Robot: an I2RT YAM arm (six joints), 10 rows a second.
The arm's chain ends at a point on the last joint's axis. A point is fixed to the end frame.
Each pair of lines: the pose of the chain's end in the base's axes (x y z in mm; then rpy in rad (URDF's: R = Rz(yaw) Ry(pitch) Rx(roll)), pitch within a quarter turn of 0, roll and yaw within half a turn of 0), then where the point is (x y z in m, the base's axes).
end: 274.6 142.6 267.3 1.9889 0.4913 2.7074
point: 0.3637 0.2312 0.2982
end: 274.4 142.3 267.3 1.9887 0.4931 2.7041
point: 0.3637 0.2306 0.2983
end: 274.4 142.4 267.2 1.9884 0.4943 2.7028
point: 0.3638 0.2307 0.2983
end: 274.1 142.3 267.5 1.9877 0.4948 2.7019
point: 0.3635 0.2305 0.2987
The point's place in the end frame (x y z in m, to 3 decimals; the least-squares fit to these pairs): -0.053 0.054 0.105
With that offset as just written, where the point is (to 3 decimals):
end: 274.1 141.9 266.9 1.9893 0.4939 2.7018
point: 0.364 0.230 0.298
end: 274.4 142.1 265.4 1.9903 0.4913 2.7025
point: 0.364 0.230 0.296
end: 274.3 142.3 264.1 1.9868 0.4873 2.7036
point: 0.364 0.231 0.295
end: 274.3 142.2 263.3 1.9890 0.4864 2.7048
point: 0.364 0.231 0.294
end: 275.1 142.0 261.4 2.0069 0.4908 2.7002
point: 0.366 0.230 0.290
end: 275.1 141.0 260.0 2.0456 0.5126 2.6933
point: 0.368 0.227 0.286
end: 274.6 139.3 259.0 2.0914 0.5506 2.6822
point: 0.370 0.224 0.282
